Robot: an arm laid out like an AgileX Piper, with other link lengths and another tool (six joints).
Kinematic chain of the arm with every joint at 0, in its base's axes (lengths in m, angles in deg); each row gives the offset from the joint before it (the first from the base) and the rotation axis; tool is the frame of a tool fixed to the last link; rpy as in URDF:
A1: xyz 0 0 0.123 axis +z
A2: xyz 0 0 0 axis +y
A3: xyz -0.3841 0 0.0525 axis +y
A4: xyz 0.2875 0 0.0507 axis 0.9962 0 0.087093
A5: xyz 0 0 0 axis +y
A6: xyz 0.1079 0 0.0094 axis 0.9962 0 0.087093
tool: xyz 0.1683 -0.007 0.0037 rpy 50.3 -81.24 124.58
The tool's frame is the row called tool.
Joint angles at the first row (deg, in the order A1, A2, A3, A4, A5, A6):
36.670 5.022 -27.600 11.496 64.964 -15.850
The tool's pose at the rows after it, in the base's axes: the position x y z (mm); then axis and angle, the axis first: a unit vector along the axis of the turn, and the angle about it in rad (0 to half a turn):
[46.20, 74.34, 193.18, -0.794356, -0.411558, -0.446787, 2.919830]
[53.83, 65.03, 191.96, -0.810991, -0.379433, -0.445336, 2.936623]
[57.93, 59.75, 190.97, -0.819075, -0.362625, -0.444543, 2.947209]
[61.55, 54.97, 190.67, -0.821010, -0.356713, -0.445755, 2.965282]
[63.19, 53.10, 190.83, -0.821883, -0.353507, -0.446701, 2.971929]
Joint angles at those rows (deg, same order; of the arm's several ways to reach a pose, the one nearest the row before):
36.671 5.023 -27.599 9.339 64.843 -13.078
36.668 5.022 -27.585 6.444 64.701 -8.522
36.670 5.022 -27.518 4.841 64.646 -6.169
36.672 5.023 -27.517 3.456 64.645 -5.395
36.669 5.024 -27.518 2.883 64.578 -4.991

